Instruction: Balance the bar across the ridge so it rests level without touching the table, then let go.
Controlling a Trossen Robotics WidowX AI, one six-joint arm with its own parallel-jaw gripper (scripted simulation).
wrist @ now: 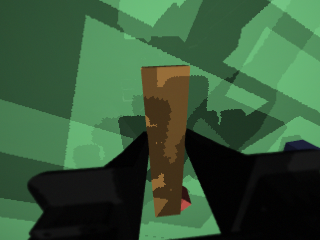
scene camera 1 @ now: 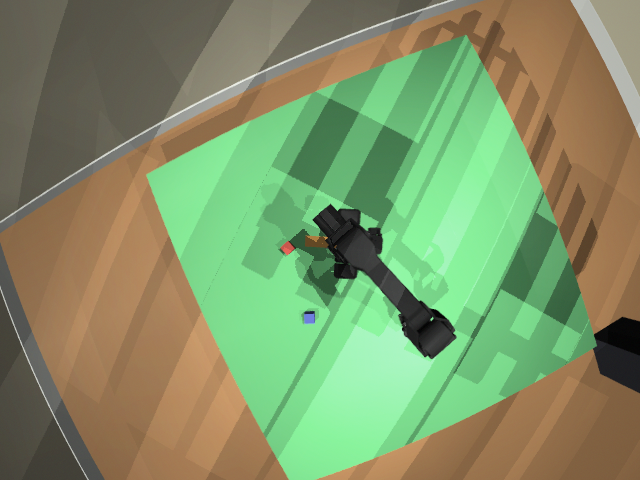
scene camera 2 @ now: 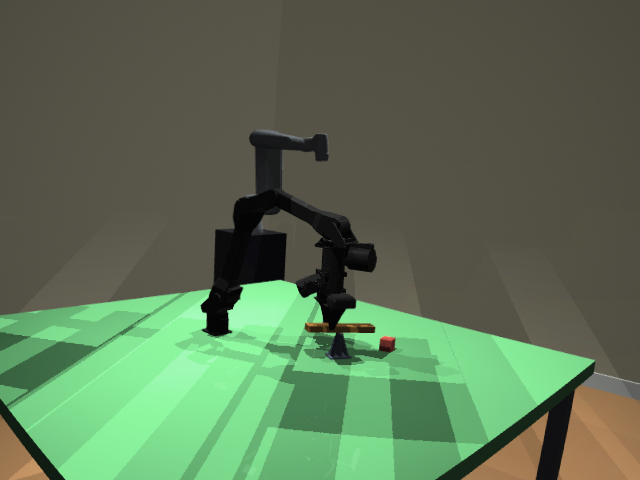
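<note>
The gripper carries a bar. In the wrist view, too, the gripper is visible.
</note>
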